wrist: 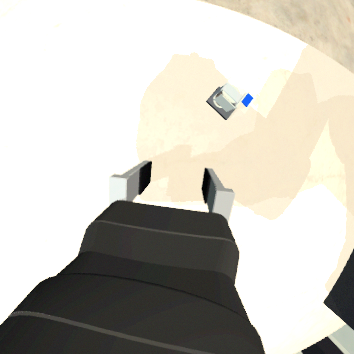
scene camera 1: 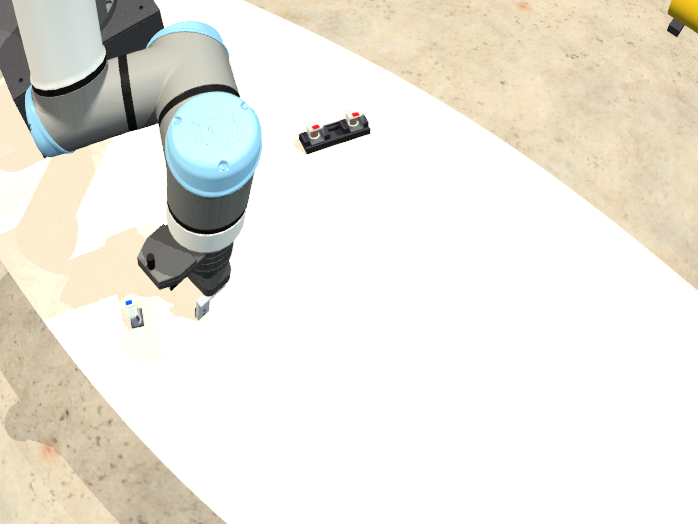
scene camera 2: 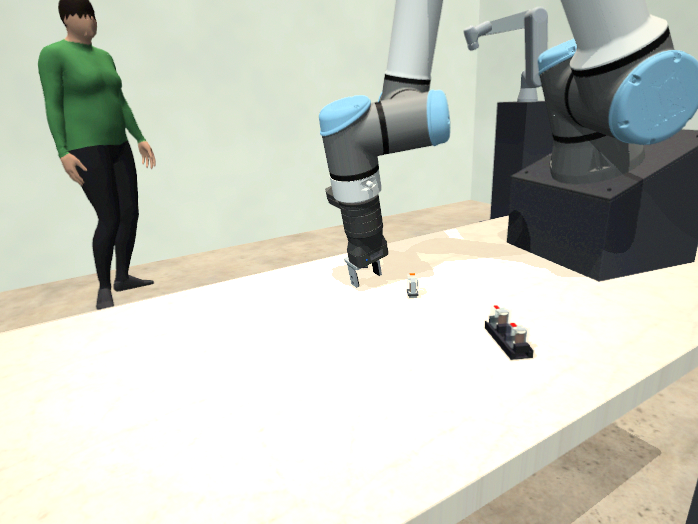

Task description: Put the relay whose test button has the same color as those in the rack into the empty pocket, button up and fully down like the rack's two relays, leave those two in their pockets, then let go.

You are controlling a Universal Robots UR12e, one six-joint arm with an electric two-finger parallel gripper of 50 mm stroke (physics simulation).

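Frame: origin at the arm's base, x ahead, y left, z up, level; centimetres.
Seen in the pictures: gripper, fingertip midpoint: (wrist: 176, 174) (scene camera 1: 188, 299) (scene camera 2: 366, 279); arm's base at its link origin: (scene camera 2: 596, 163).
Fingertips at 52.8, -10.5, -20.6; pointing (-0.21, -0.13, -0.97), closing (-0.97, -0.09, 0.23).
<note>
Pixels of each thing's top centre, then the offset from my fingertips to it, as dx, dy, dz. Level surfaces: height alone.
- black rack at its top centre: (scene camera 1: 334, 127) (scene camera 2: 508, 329) -7.5, +33.6, +1.5
- relay with a blue button, top centre: (wrist: 240, 92) (scene camera 1: 129, 307) -2.9, -7.9, +3.6
- relay with an orange button, top centre: (scene camera 2: 412, 275) -4.5, +10.7, +3.6
- round-edged table at its surface level: dz -0.8
My gripper (scene camera 1: 188, 302) (scene camera 2: 368, 280) (wrist: 176, 174) is open and empty, a little above the table. The black rack (scene camera 1: 341, 137) (scene camera 2: 501, 342) holds two upright relays with red buttons, one (scene camera 1: 313, 134) (scene camera 2: 501, 318) and another (scene camera 1: 353, 120) (scene camera 2: 519, 335), with the empty pocket between them. A relay with a blue button (scene camera 1: 134, 315) (wrist: 225, 101) stands ahead of the fingers in the wrist view. A relay with an orange button (scene camera 2: 412, 285) stands between gripper and rack in scene camera 2. No loose red-button relay shows in any view; the gripper may hide it.
The round-edged table (scene camera 1: 451, 315) (scene camera 2: 225, 406) carries everything. The robot's dark base block (scene camera 2: 563, 231) stands at the right in scene camera 2. A person in green (scene camera 2: 84, 95) stands beyond the table. Another grey arm (scene camera 2: 535, 45) is at the back, and a yellow object (scene camera 1: 686, 14) is at the corner.
</note>
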